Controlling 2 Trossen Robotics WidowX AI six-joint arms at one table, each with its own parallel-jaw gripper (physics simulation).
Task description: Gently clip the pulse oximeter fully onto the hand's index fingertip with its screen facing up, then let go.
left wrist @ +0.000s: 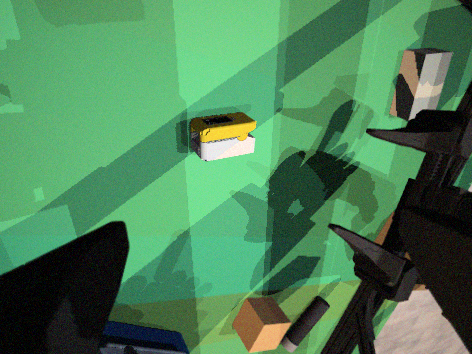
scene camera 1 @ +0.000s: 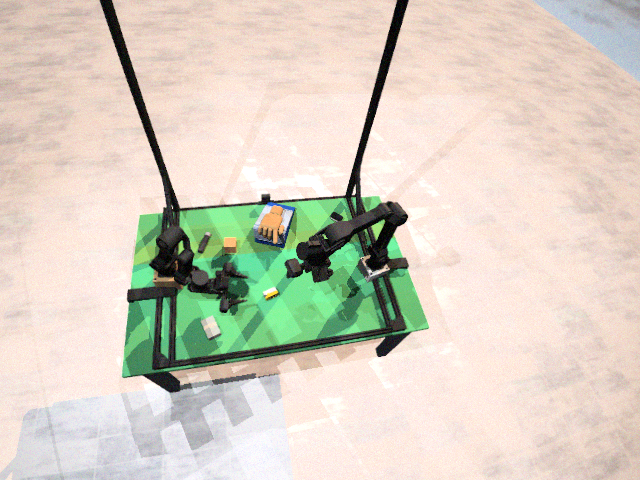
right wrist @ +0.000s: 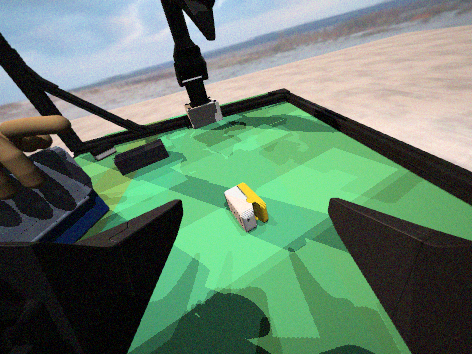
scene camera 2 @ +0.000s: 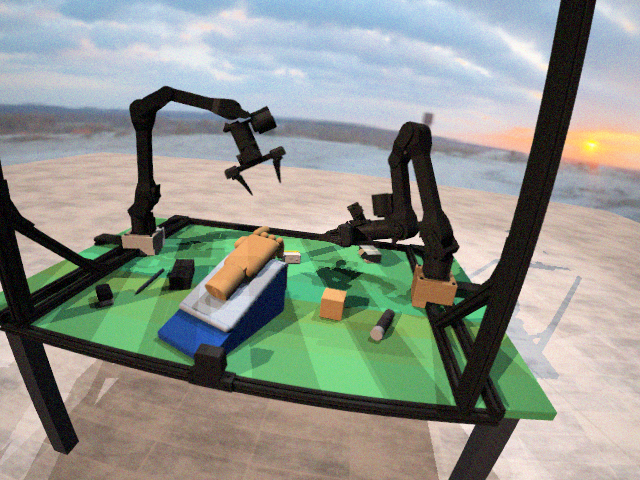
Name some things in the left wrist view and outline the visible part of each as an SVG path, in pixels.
My left gripper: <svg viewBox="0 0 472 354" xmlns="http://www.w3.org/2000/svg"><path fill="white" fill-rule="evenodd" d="M124 221L111 221L25 263L25 265L0 275L0 354L95 354L118 295L129 253L129 239ZM404 206L401 210L398 229L400 239L421 279L468 352L472 354L472 222L419 206Z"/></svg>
My right gripper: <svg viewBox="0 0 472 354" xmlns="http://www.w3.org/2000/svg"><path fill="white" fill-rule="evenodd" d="M468 111L422 109L416 114L414 119L408 121L406 127L391 130L366 129L366 133L374 138L426 153L416 178L409 178L382 245L374 243L340 225L332 223L328 225L328 228L345 240L354 251L355 276L387 300L396 302L408 301L419 277L412 261L404 257L407 251L398 232L400 214L404 206L419 206L472 222L472 192L452 185L448 187L442 184L452 158L466 161L469 160L472 153L472 114Z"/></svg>
